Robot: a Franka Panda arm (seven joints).
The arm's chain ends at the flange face. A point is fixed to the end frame.
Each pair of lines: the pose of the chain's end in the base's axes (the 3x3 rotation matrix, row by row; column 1 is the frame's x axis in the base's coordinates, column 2 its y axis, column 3 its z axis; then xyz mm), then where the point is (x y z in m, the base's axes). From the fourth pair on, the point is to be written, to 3 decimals.
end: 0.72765, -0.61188, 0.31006; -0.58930, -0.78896, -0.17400; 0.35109, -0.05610, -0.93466; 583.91, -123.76, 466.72
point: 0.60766 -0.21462 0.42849
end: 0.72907, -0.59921, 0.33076; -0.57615, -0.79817, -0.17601; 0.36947, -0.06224, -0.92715; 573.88, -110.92, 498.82
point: 0.59968 -0.20169 0.46173
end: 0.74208, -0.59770, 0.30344; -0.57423, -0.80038, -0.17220; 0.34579, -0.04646, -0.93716; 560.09, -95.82, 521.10
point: 0.58511 -0.18639 0.48299
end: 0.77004, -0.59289, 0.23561; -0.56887, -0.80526, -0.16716; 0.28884, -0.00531, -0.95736; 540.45, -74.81, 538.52
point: 0.563 -0.165 0.498
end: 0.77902, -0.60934, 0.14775; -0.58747, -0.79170, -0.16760; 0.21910, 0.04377, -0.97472; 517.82, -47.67, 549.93
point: 0.535 -0.138 0.508
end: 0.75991, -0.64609, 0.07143; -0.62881, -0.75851, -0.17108; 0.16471, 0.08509, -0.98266; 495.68, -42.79, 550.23
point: 0.505 -0.134 0.507
